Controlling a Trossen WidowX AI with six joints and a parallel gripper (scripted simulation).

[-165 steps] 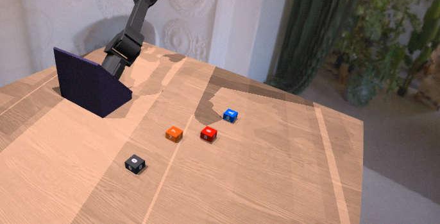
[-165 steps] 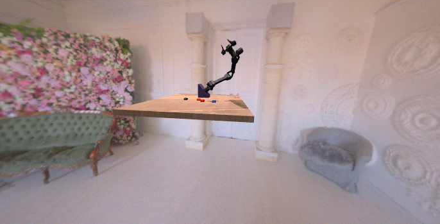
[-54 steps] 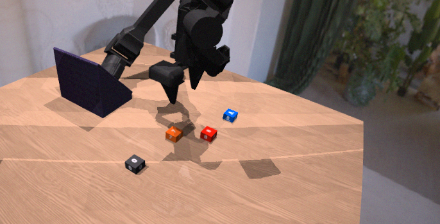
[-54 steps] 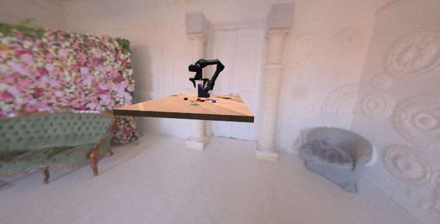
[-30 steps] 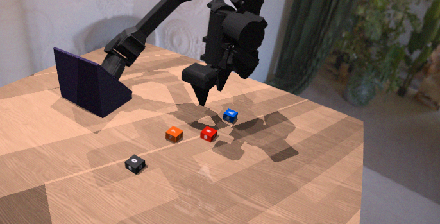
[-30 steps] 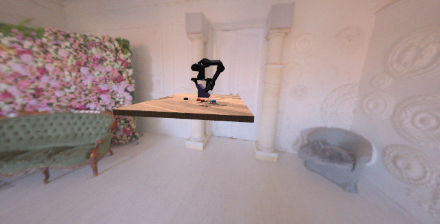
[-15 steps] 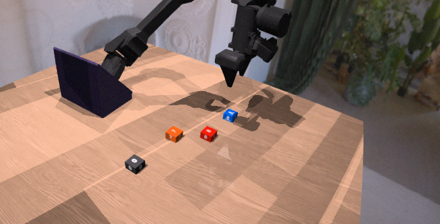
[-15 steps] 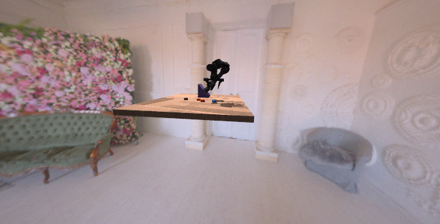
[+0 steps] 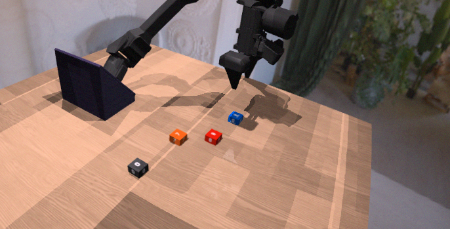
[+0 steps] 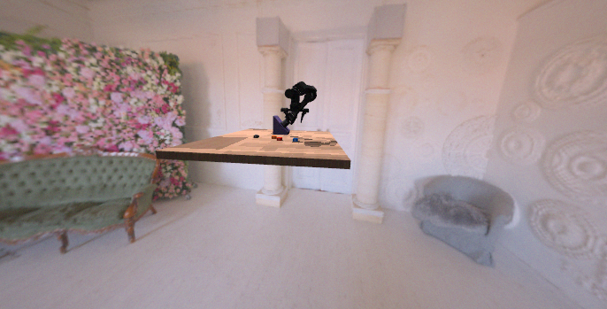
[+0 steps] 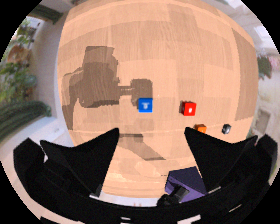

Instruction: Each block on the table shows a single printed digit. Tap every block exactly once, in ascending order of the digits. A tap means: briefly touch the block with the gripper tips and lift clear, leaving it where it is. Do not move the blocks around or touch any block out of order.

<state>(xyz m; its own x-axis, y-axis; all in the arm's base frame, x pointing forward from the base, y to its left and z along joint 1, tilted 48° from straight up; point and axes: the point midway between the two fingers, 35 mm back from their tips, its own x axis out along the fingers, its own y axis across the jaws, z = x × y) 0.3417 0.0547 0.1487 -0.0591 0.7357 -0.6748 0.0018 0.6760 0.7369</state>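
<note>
Now: gripper tip 90 mm past the black block, 300 mm to the left of it and 110 mm above it. The rest, counted from my gripper tip: blue block: 10 mm to the left, 110 mm below; orange block: 80 mm behind, 160 mm to the right, 110 mm below; red block: 10 mm behind, 110 mm to the right, 110 mm below.
</note>
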